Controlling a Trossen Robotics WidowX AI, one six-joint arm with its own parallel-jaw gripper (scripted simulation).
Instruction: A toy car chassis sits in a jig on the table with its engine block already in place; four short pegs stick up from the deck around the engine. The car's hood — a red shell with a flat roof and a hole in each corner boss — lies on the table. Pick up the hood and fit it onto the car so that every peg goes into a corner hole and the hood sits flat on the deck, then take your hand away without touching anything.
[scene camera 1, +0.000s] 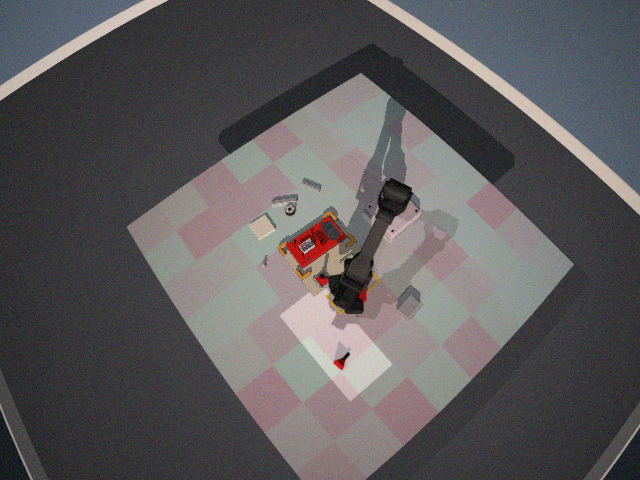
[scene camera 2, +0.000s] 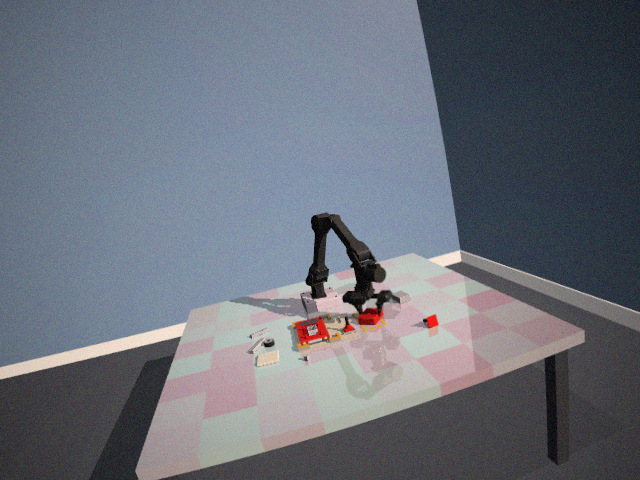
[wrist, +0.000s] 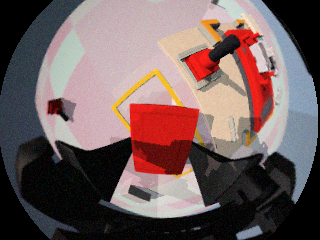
Scene:
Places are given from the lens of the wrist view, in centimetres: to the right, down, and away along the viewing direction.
my gripper (wrist: 161, 141): 0, 3, 9
red hood (wrist: 161, 134): 0, 1, 7

